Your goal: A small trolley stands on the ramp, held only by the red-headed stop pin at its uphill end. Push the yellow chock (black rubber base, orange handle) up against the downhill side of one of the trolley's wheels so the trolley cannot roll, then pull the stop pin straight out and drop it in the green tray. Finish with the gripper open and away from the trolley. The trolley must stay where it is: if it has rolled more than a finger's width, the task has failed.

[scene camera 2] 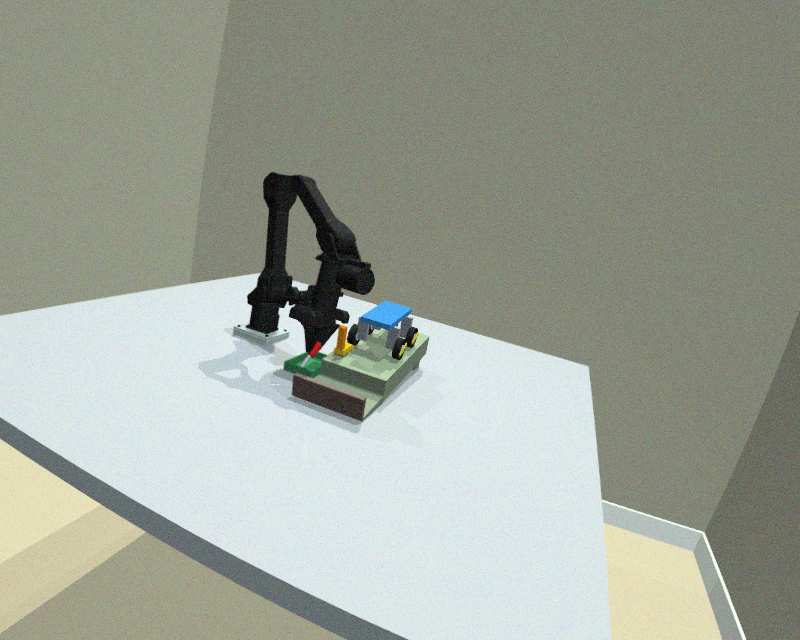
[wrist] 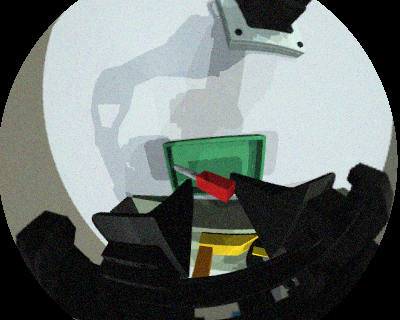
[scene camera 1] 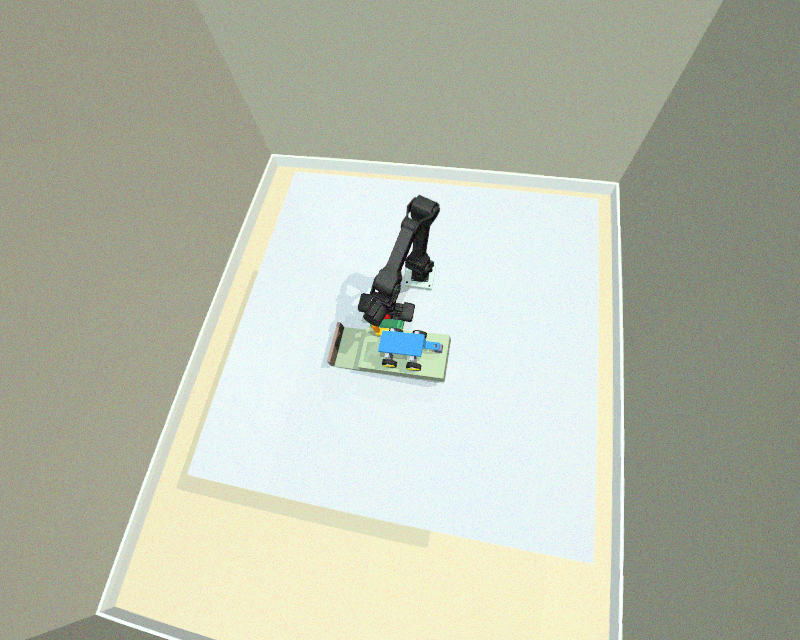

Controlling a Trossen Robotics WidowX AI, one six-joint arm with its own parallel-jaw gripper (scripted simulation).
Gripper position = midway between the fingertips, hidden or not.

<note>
In view: my gripper (scene camera 2: 312, 351), a red-headed stop pin (wrist: 217, 186), a blue-topped trolley (scene camera 2: 387, 315), a yellow chock (wrist: 220, 244) and a green tray (wrist: 221, 158).
The blue-topped trolley is seen too in scene camera 1 (scene camera 1: 391, 342). My gripper also shows in the wrist view (wrist: 211, 180).
</note>
